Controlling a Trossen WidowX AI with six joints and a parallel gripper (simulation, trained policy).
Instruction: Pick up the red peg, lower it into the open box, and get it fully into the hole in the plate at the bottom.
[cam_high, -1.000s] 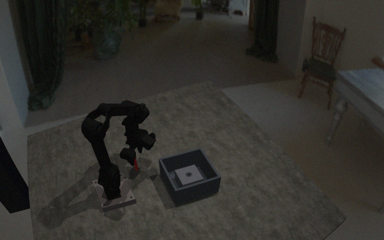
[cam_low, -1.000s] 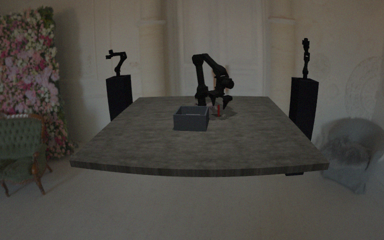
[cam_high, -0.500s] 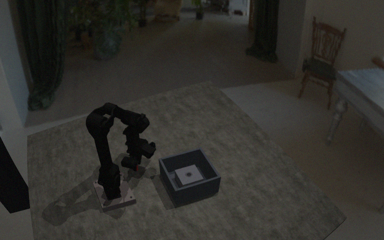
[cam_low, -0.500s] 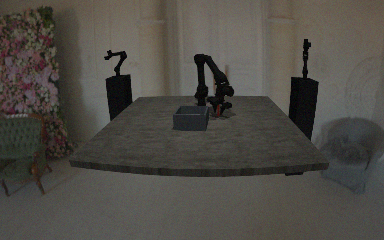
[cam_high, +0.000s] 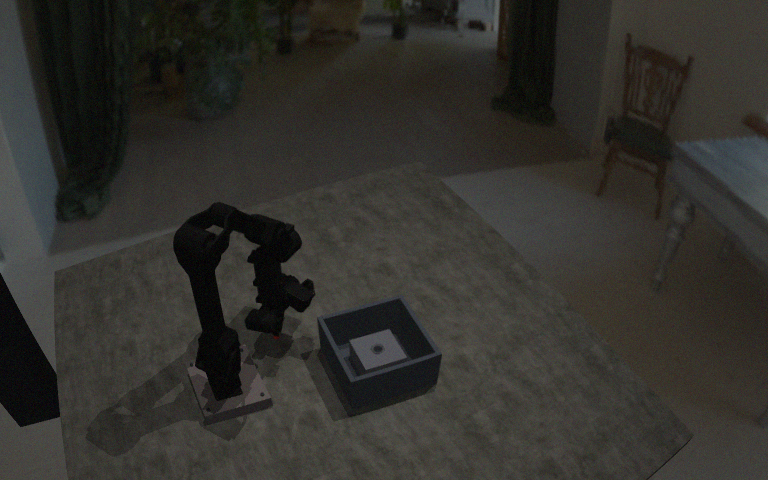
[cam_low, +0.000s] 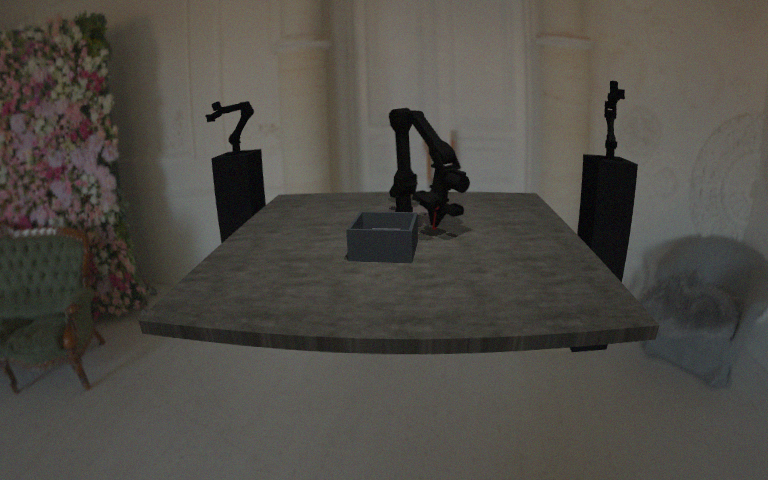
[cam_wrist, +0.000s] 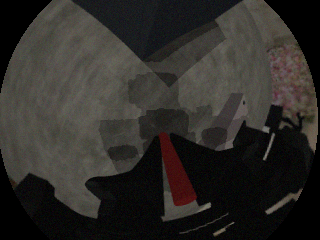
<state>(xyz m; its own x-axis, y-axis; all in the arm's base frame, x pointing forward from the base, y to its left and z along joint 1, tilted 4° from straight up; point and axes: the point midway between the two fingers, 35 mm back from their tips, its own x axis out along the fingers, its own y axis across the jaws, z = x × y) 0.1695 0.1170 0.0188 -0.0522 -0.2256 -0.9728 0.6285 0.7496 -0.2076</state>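
Right now the plate is 170 mm ahead of my gripper tip, 150 mm to the right of it and 20 mm above it. Also, from my gripper tip: box: 170 mm ahead, 150 mm to the right; red peg: 10 mm to the left, 30 mm above.
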